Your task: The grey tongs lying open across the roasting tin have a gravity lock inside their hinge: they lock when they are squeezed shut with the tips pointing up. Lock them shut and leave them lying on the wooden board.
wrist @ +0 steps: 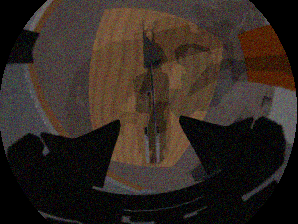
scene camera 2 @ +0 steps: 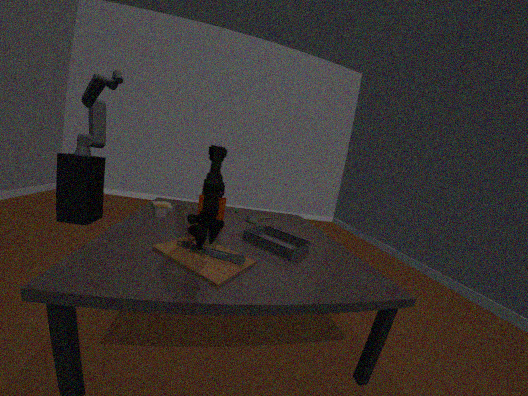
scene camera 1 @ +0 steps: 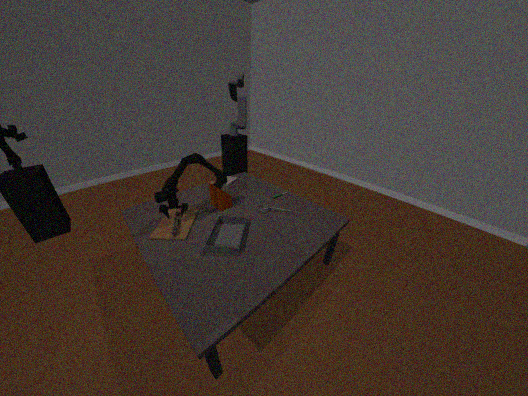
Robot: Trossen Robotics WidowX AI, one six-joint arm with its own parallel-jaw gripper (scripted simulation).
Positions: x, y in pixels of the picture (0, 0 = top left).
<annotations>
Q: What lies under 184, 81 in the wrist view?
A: A wooden board.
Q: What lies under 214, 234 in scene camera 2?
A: The gripper.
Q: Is the gripper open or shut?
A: Open.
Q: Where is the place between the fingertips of the gripper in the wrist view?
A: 150, 121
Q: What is the gripper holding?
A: Nothing.
</annotations>
